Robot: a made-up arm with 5 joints.
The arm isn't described. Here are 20 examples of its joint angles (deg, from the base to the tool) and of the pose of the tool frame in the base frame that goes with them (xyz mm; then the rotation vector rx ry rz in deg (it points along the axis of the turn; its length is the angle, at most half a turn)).
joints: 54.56 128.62 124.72 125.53 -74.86
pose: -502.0 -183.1 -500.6 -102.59 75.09 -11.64
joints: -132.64 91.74 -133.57 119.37 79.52
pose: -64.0 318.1 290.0 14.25 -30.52 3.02
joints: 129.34 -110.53 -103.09 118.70 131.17
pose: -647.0 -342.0 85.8 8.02 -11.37 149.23
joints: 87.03 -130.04 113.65 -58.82 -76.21
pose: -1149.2 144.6 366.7 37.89 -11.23 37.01
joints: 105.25 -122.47 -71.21 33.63 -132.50
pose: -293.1 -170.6 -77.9 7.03 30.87 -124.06
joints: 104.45 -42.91 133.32 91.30 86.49
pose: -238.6 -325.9 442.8 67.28 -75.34 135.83
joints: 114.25 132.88 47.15 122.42 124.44
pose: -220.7 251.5 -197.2 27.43 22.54 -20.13
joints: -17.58 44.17 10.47 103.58 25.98
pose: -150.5 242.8 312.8 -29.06 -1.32 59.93
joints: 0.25 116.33 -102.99 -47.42 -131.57
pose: 133.7 -27.9 -92.8 -14.28 -117.75 47.51
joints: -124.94 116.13 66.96 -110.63 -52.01
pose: -194.2 531.3 838.4 -34.00 117.07 89.08
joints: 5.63 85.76 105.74 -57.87 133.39
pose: 211.1 -206.9 406.9 -13.15 125.70 81.53
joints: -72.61 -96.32 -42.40 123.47 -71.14
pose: -435.5 421.8 362.2 12.18 -109.09 -91.46
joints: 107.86 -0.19 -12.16 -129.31 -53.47
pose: 165.7 -719.4 336.2 -77.43 -65.59 145.16
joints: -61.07 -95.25 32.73 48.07 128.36
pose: -466.6 140.8 -55.7 48.35 48.02 -149.42
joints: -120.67 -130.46 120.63 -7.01 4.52
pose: -1156.9 100.1 191.8 76.82 -70.99 4.87
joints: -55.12 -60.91 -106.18 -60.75 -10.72
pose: -906.0 368.0 45.7 51.18 -39.86 25.93
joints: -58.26 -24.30 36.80 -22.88 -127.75
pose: -34.5 711.1 48.1 52.70 -0.41 -34.92
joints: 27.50 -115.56 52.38 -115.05 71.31
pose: -789.0 202.6 65.8 -90.55 -16.16 -18.07
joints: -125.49 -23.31 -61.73 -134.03 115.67
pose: -111.0 -310.2 -478.8 -109.15 -25.98 -112.23
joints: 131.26 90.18 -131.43 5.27 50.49
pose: 416.0 237.0 -106.7 -40.98 37.08 -78.68
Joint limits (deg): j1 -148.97..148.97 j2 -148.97..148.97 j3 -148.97..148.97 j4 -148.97..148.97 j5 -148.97..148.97
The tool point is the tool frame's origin. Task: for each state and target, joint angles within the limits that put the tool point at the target. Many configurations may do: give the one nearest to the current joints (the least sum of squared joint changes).
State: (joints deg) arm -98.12 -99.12 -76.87 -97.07 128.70
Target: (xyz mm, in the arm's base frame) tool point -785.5 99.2 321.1
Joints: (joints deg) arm -129.15 -129.69 -53.31 -100.47 147.52
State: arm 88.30 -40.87 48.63 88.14 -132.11
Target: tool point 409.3 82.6 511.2
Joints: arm 72.15 -8.62 67.07 88.61 -139.23
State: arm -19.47 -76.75 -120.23 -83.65 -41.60
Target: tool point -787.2 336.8 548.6
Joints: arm -12.31 -64.61 -79.73 -83.35 -23.34
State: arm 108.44 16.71 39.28 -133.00 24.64
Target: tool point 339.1 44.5 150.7
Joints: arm 108.20 21.18 39.07 -147.16 28.01
